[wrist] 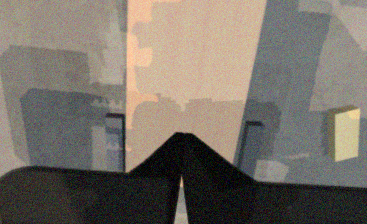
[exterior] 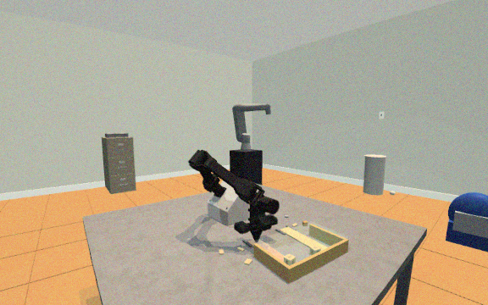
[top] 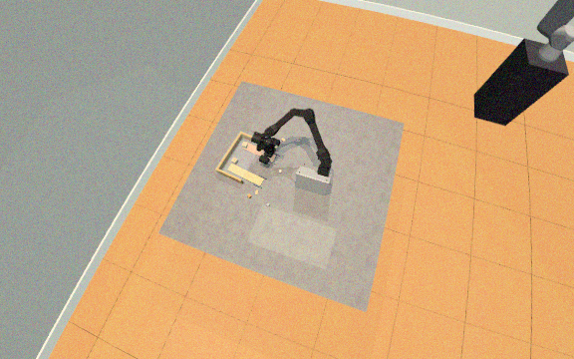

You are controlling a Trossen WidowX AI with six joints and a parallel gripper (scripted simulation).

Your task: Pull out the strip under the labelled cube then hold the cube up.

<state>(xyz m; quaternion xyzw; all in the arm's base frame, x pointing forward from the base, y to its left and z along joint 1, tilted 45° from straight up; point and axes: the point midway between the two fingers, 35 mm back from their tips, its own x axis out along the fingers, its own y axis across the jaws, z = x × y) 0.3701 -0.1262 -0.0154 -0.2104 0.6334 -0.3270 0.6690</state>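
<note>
Right now my gripper tip is 90 mm short of the strip and 20 mm to the left of it. From my gripper tip the other things lie so: pale cube (100 mm behind, 90 mm to the left).
</note>
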